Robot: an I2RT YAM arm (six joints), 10 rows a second.
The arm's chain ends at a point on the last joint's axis. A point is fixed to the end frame.
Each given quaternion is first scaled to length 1.
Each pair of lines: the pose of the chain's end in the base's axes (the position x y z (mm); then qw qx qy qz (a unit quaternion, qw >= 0)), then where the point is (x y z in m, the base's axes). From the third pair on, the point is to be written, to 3 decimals.
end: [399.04 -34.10 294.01 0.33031 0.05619 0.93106 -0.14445]
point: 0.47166 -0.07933 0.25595
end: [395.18 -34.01 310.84 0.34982 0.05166 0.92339 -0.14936]
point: 0.46968 -0.07910 0.27643
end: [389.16 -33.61 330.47 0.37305 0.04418 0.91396 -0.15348]
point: 0.466 -0.078 0.300
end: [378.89 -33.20 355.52 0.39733 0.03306 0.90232 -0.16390]
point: 0.458 -0.077 0.331
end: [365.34 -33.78 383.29 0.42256 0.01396 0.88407 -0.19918]
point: 0.446 -0.078 0.366
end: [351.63 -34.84 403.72 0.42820 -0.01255 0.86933 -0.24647]
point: 0.433 -0.080 0.393
